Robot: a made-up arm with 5 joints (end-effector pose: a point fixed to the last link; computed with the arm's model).
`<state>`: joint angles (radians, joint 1 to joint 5).
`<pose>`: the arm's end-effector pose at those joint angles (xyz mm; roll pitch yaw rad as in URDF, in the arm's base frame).
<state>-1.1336 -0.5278 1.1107 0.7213 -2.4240</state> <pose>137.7 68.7 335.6 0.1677 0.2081 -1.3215</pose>
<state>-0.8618 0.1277 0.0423 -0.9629 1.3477</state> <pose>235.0 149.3 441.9 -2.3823 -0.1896 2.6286</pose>
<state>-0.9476 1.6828 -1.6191 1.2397 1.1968</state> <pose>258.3 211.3 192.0 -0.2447 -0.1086 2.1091</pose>
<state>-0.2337 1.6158 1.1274 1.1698 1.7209</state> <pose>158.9 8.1 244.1 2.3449 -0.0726 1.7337</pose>
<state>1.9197 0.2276 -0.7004 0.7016 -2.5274</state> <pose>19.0 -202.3 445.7 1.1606 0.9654 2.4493</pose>
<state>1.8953 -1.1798 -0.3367 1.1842 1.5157</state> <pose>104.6 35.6 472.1 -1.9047 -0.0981 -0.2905</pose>
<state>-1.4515 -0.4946 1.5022 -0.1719 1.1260</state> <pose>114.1 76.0 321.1 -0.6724 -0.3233 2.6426</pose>
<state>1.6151 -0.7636 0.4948 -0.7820 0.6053</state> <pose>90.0 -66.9 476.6 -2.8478 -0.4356 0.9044</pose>
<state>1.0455 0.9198 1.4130 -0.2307 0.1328</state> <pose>136.2 -76.1 241.3 0.0493 0.5293 -0.9480</pose>
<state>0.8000 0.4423 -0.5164 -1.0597 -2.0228</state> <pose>253.4 -167.6 449.1 2.7526 0.2046 -1.9105</pose>
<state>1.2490 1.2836 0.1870 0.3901 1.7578</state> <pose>148.4 -167.2 166.1 0.2874 -0.0394 0.4544</pose>
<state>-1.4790 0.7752 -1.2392 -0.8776 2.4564</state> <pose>127.0 238.5 448.3 -2.9865 0.1696 2.2261</pose>
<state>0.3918 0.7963 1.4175 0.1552 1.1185</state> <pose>165.9 -34.1 258.2 0.7328 0.3511 0.8139</pose>
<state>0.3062 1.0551 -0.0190 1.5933 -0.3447</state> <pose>265.6 -59.0 232.3 -0.5985 0.9359 -1.0089</pose>
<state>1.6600 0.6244 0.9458 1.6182 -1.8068</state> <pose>84.2 -98.4 297.2 -1.6197 -0.2844 3.0661</pose>
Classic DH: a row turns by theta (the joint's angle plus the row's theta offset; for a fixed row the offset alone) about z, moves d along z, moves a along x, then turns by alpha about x. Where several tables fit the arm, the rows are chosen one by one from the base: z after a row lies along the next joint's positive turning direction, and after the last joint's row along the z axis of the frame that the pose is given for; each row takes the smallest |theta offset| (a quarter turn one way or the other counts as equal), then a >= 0, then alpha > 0; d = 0 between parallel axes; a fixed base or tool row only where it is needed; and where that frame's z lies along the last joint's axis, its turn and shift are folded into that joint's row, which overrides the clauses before.
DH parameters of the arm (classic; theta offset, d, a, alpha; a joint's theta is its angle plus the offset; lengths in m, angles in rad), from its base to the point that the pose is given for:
base (fixed): 0 0 0.099 3.1416
joint 1: 0 -0.288 0.034 1.5708
joint 2: -1.3292 0 0.1421 0
joint 3: 1.294 0 0.0851 0
joint 4: -1.5355 -0.006 0 1.5708
joint 5: -0.0487 -0.046 0 0

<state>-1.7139 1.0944 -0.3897 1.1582 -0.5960</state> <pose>72.8 224.2 224.2 -0.1788 0.2323 1.0483</pose>
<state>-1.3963 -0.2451 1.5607 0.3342 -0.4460</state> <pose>114.3 52.4 302.7 -0.0376 0.0696 0.9003</pose>
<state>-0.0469 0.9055 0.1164 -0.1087 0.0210</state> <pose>337.6 5.2 239.0 0.0214 -0.6572 0.0119</pose>
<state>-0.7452 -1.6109 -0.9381 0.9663 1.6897</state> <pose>-27.7 -125.1 407.5 3.1298 -0.0008 2.2458</pose>
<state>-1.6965 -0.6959 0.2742 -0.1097 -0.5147</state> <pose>94.0 87.7 476.5 2.4040 -0.8167 -0.5503</pose>
